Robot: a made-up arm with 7 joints. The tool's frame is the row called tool. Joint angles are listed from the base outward. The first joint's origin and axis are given. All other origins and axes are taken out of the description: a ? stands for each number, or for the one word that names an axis. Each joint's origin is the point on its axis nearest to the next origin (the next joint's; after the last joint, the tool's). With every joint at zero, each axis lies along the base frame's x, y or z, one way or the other. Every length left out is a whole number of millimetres.
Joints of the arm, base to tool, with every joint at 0 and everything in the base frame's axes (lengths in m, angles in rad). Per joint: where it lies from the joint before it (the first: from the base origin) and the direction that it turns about. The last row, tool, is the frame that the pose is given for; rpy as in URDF.
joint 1: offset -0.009 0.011 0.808 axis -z
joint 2: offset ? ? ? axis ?
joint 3: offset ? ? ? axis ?
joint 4: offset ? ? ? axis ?
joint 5: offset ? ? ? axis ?
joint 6: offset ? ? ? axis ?
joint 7: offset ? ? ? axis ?
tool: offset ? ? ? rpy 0 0 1.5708
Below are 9 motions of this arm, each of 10 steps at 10 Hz.
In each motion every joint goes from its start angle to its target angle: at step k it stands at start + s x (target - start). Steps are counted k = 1, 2, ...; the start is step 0. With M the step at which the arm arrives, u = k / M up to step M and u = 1 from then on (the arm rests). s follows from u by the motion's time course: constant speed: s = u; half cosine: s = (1 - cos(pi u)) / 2; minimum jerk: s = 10 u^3 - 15 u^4 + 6 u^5.
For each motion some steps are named. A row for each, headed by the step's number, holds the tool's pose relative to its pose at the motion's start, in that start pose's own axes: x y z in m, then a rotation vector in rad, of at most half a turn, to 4 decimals.
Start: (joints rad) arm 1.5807 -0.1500 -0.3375 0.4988 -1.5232 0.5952 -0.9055
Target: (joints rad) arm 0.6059 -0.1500 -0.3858 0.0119 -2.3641 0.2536 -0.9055
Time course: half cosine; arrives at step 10
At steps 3, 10:
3: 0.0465 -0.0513 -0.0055 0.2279 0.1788 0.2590
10: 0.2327 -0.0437 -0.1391 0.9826 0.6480 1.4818

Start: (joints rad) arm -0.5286 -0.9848 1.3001 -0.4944 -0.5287 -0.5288 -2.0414
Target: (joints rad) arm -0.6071 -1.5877 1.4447 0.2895 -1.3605 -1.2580 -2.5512
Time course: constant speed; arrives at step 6
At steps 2, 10:
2: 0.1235 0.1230 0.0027 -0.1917 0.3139 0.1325
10: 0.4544 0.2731 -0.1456 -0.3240 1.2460 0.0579

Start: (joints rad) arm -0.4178 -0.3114 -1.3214 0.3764 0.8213 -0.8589 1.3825
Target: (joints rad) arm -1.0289 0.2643 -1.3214 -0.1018 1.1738 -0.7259 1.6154
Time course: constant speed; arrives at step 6
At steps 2, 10:
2: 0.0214 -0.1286 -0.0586 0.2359 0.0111 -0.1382
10: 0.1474 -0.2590 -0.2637 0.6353 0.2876 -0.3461

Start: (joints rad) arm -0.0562 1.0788 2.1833 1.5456 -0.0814 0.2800 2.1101
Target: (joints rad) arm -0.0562 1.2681 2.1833 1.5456 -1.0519 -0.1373 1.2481
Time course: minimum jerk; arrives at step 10
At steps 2, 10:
2: -0.0071 -0.0012 -0.0038 0.0033 -0.0331 0.0952
10: -0.0532 -0.0293 -0.0703 -0.0760 -0.5440 1.6581

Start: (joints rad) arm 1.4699 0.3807 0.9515 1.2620 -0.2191 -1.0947 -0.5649
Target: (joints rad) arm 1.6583 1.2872 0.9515 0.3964 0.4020 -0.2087 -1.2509
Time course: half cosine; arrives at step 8
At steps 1, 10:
1: 0.0078 -0.0185 0.0016 0.0455 0.0263 0.0059
10: 0.0757 -0.4443 -0.2233 1.0840 0.1778 -0.1245

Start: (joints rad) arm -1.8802 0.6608 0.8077 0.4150 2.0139 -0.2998 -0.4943
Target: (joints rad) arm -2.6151 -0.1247 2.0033 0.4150 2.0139 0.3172 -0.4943
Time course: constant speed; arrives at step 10
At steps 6, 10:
6: -0.2492 -0.2158 -0.2549 0.7554 -0.5358 -0.1467
10: -0.2130 -0.3762 -0.4576 1.3281 -0.6455 -0.1022

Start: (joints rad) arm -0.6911 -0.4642 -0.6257 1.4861 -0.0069 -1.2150 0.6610
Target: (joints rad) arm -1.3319 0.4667 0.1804 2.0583 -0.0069 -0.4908 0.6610
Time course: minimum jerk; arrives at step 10
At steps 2, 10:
2: 0.0001 -0.0440 -0.0125 0.1152 0.0318 0.0003
10: 0.1636 -0.3205 -0.5611 1.8376 1.1375 0.1104

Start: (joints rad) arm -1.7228 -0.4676 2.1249 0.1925 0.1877 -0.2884 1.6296
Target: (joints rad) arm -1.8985 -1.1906 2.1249 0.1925 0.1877 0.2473 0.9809
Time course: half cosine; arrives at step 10
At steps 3, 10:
3: 0.1027 -0.0670 -0.0178 0.1011 0.2227 0.1639
10: 0.4629 -0.2328 -0.2897 0.7251 0.9799 0.7916

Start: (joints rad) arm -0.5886 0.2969 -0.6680 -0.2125 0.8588 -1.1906 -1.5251
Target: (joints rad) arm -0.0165 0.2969 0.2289 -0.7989 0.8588 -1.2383 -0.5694
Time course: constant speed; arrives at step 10
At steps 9, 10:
9: 0.1625 -0.1387 0.0284 0.7337 1.2292 -1.2183
10: 0.1764 -0.1634 0.0049 0.7596 1.4290 -1.2601

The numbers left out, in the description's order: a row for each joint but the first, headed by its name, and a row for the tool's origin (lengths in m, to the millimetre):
joint 2: xyz 0.004 -0.046 0, axis +y
joint 3: xyz -0.007 0 0.36, axis -z
joint 4: xyz -0.002 0.004 0, axis +y
joint 5: xyz 0.003 0 0.245, axis -z
joint 6: xyz -0.002 0.01 0, axis +y
joint 7: xyz -0.001 0 0.144, axis -z
tool: xyz 0.001 -0.029 0

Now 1 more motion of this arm.
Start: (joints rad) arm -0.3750 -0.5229 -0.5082 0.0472 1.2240 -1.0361 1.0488
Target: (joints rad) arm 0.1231 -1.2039 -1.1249 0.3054 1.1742 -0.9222 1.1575
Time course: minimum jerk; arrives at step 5
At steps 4, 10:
4: -0.3399 0.2281 0.2333 -0.2833 -0.4768 0.2453
10: -0.3625 0.2525 0.2375 -0.3141 -0.5008 0.2754

